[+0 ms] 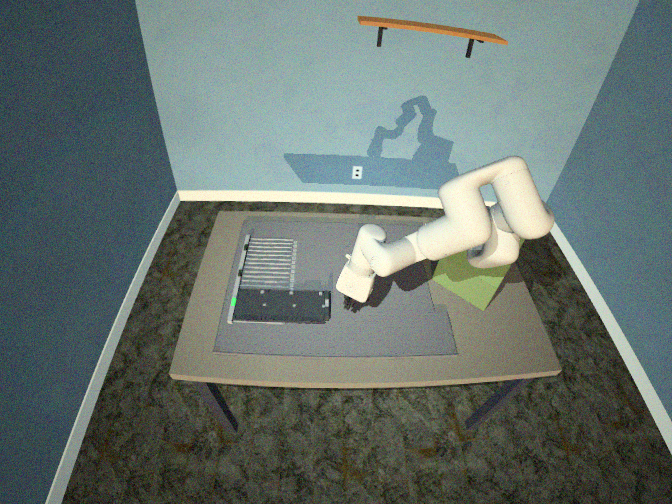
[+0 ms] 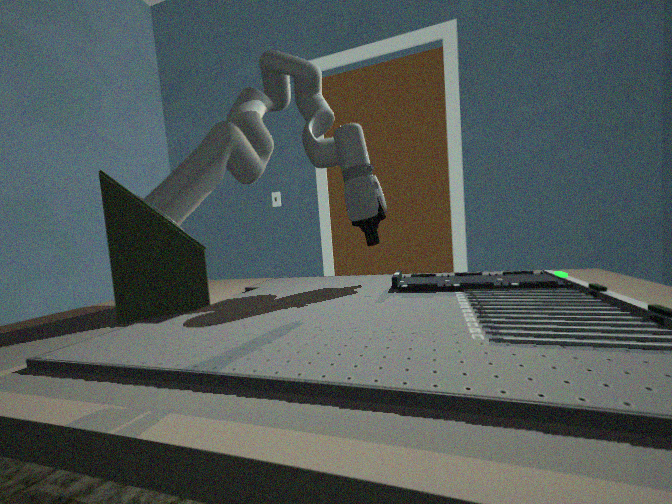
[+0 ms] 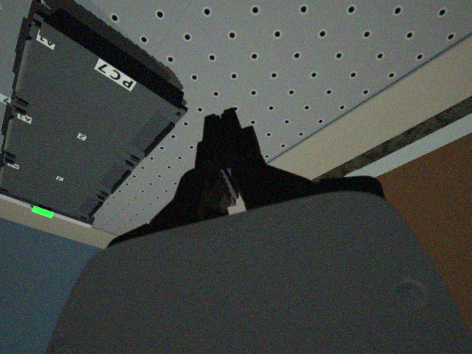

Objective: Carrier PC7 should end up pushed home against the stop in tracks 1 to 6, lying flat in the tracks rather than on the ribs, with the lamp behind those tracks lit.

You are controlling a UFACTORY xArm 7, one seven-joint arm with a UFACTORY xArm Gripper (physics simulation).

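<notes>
Carrier PC7 point(image 1: 282, 307) point(image 2: 477, 280) point(image 3: 90, 117), a dark flat plate, lies at the near end of the track bed and looks level. Its far end meets the pale stop bar point(image 1: 237, 284) as far as I can see. The ribs beneath it are hidden. The lamp point(image 1: 233, 301) point(image 2: 560, 274) point(image 3: 43, 212) behind it is lit green. My gripper point(image 1: 351, 308) point(image 2: 372, 243) point(image 3: 228, 133) is shut and empty. It hangs above the perforated board, off the carrier's labelled outer end, apart from it.
Bare ribs point(image 1: 268, 265) point(image 2: 569, 320) of the other tracks run beside the carrier, with dark lamps point(image 1: 246, 246) point(image 2: 597, 286) behind them. The perforated board point(image 1: 379, 336) point(image 2: 336, 347) lies on the table point(image 1: 325, 371). The green arm base point(image 1: 466, 284) point(image 2: 157, 260) stands at the other end.
</notes>
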